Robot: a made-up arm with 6 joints. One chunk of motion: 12 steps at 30 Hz.
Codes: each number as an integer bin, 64 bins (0 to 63) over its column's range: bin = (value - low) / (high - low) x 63, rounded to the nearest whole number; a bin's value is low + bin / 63 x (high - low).
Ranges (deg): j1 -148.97..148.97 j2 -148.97..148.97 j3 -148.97..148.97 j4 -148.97..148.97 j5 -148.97..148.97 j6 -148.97..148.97
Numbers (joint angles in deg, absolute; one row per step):
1: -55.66 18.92 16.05 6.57 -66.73 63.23
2: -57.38 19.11 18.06 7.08 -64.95 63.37
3: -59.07 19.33 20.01 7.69 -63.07 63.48
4: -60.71 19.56 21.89 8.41 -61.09 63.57
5: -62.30 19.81 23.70 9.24 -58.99 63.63
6: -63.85 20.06 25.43 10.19 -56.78 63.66
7: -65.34 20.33 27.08 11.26 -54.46 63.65
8: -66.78 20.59 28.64 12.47 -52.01 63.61
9: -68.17 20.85 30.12 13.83 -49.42 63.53
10: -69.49 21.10 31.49 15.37 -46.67 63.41
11: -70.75 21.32 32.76 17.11 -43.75 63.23
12: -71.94 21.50 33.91 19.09 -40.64 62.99
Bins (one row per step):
1: 20 36 35 33 17 45
2: 19 36 35 33 18 45
3: 19 36 36 33 18 45
4: 19 36 36 33 19 45
5: 18 36 37 33 19 45
6: 18 36 37 34 19 45
7: 18 36 37 34 20 45
8: 17 36 38 34 21 45
9: 17 36 38 34 21 45
10: 17 36 38 35 22 45
11: 17 36 38 35 22 45
12: 16 36 39 36 23 45

